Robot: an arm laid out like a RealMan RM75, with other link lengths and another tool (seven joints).
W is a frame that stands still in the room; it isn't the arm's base.
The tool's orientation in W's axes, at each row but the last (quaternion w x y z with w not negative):
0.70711, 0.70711, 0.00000, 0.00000
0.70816, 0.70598, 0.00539, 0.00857
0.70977, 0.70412, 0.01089, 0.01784
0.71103, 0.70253, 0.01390, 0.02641
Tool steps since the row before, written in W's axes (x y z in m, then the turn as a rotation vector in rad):
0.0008, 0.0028, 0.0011, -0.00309, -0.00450, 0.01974
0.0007, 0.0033, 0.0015, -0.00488, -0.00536, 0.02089
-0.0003, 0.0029, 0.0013, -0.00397, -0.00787, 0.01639
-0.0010, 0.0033, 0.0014, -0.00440, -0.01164, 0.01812
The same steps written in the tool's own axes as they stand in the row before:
0.0008, 0.0011, -0.0028, -0.00309, 0.01974, 0.00450
0.0008, 0.0015, -0.0033, -0.00489, 0.02090, 0.00533
-0.0002, 0.0013, -0.0029, -0.00413, 0.01637, 0.00784
-0.0008, 0.0015, -0.0033, -0.00474, 0.01806, 0.01160

